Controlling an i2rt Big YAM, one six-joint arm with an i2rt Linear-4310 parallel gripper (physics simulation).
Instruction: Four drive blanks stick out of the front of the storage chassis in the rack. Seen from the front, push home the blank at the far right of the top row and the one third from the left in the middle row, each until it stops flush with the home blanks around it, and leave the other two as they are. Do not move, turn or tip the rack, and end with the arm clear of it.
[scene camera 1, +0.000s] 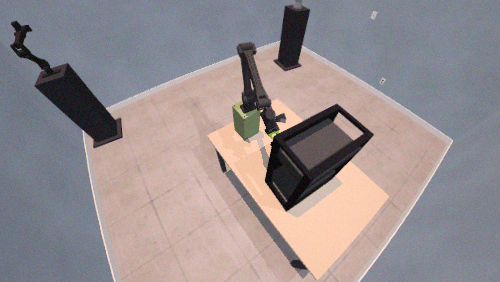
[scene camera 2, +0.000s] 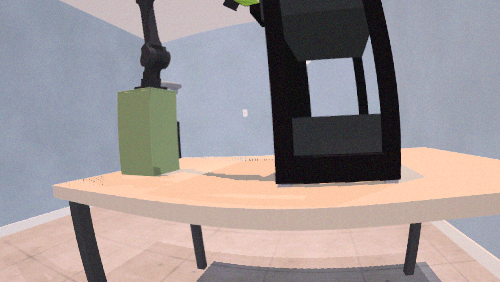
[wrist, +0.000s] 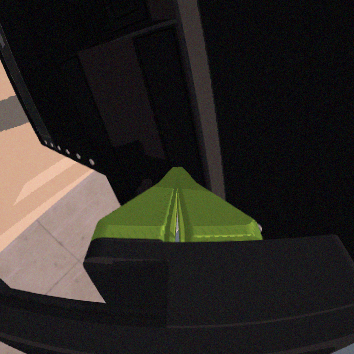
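Pixels of known places: gripper, fingertip midpoint: (scene camera 2: 261, 4) (wrist: 176, 175); arm's base, link origin: (scene camera 1: 248, 107) (scene camera 2: 150, 91).
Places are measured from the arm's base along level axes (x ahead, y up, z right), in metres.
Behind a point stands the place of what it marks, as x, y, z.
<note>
My gripper (scene camera 1: 273, 134) {0.507, 0.173, 0.062} (scene camera 2: 247, 2) (wrist: 176, 175) {0.507, 0.173, 0.062} is shut and empty, its green fingertips together at the upper front of the black rack (scene camera 1: 292, 156) {0.679, 0.304, 0.104} (scene camera 2: 287, 100) {0.568, -0.124, 0.118}. In the wrist view the tips reach the dark front beside a long upright strip with a lighter grey side face (wrist: 207, 100) {0.516, 0.194, 0.018}; contact cannot be told. The storage chassis (scene camera 2: 325, 30) {0.664, 0.106, -0.050} sits high in the rack. A dark piece (scene camera 2: 257, 15) {0.493, 0.137, 0.067} sticks out at the rack's front, beside the gripper. The wrist view is too dark to tell the individual blanks, their rows or how far each stands out. The rack stands upright.
The arm's green pedestal (scene camera 1: 246, 122) {0.087, -0.069, 0.061} (scene camera 2: 150, 132) {0.089, -0.167, 0.085} stands on the table (scene camera 1: 345, 215) {1.068, -0.317, -0.289} (scene camera 2: 225, 195) {0.450, -0.317, 0.210}, in front of the rack. A lower grey box or panel (scene camera 2: 337, 135) {0.671, -0.207, 0.075} shows in the rack's base. Two dark columns (scene camera 1: 77, 105) (scene camera 1: 293, 37) stand on the floor away from the table.
</note>
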